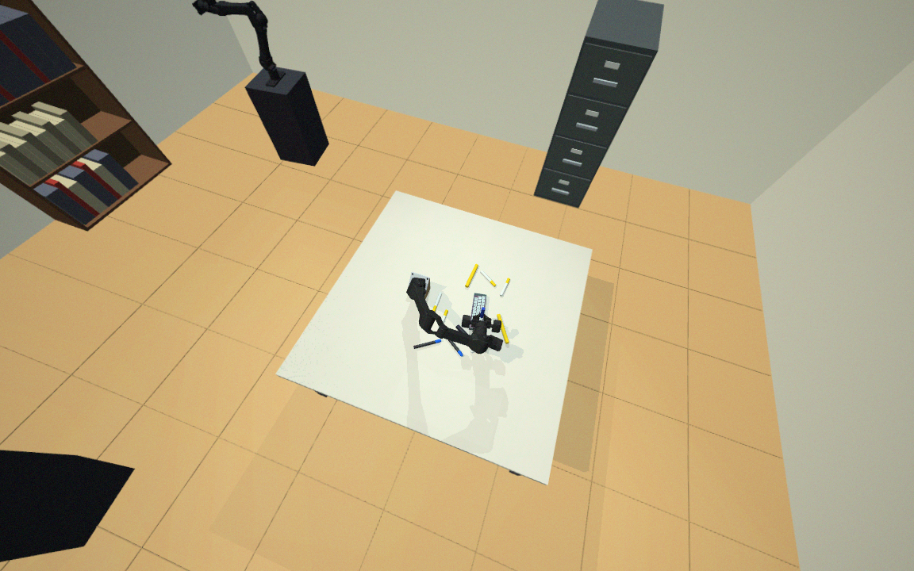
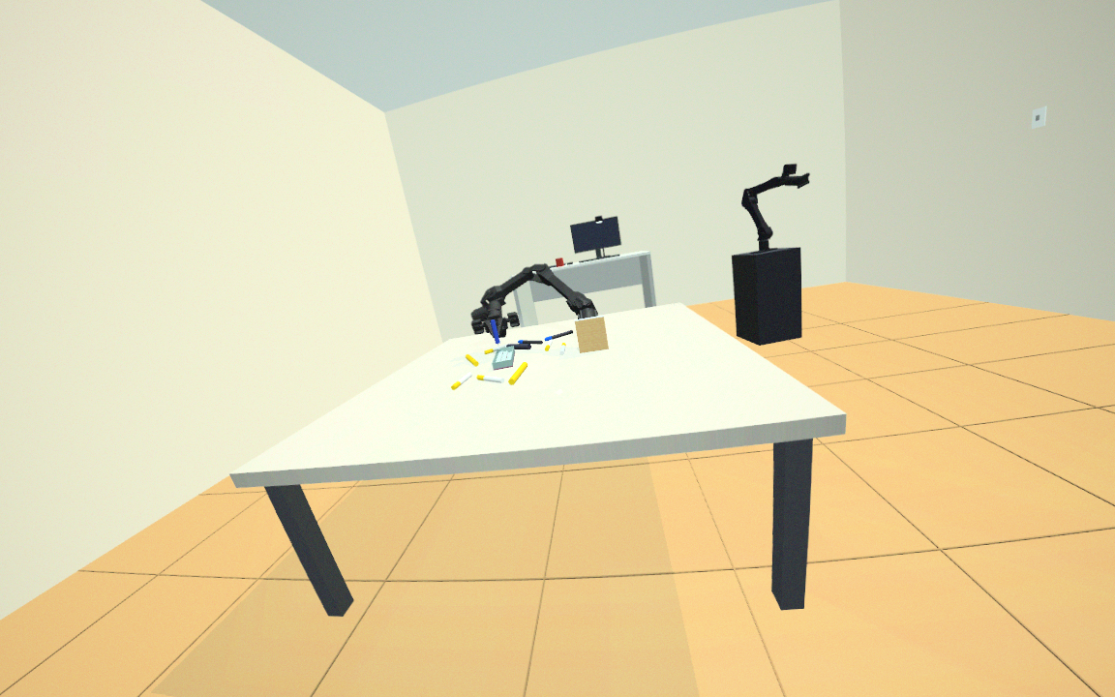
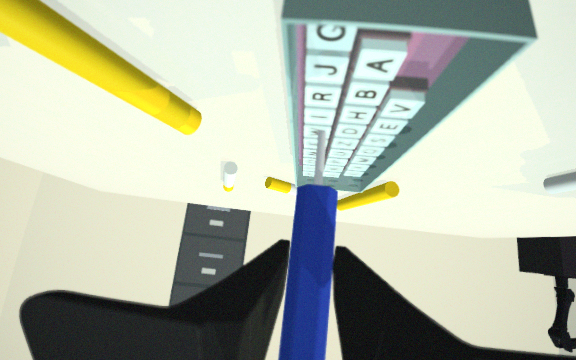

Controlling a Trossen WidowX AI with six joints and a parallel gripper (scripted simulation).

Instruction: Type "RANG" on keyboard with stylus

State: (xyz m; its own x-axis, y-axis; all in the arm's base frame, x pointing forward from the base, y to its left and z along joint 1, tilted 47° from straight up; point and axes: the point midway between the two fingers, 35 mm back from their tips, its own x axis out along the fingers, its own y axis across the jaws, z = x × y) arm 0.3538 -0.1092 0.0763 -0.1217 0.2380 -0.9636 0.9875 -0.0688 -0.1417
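My gripper tip is 1 cm above the blue stylus. From my gripper tip the other things lie so: grey stylus tip: 5 cm below; then yellow marker: 10 cm behind, 26 cm to the left, 8 cm below.
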